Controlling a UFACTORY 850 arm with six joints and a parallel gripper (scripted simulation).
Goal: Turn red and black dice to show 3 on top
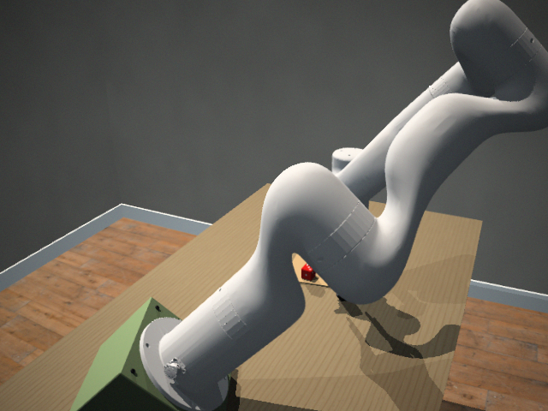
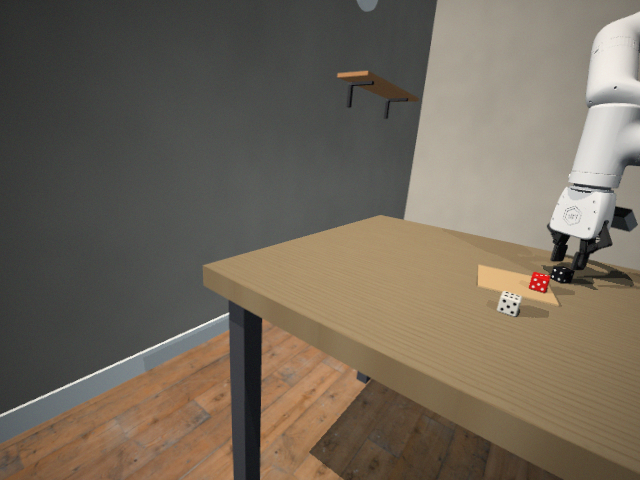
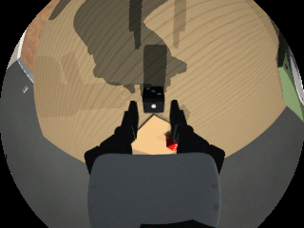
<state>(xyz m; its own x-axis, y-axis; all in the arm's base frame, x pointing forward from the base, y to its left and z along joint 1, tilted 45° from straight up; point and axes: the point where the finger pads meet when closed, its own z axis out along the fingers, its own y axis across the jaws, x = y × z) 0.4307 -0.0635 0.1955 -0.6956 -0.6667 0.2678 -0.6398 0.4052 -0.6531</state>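
The black die is 40 mm below my hand. Also, from my hand: red die (110 mm to the left, 50 mm ahead, 40 mm below); then tan mat (110 mm to the left, 100 mm ahead, 60 mm below); then white die (260 mm to the left, 110 mm ahead, 40 mm below).
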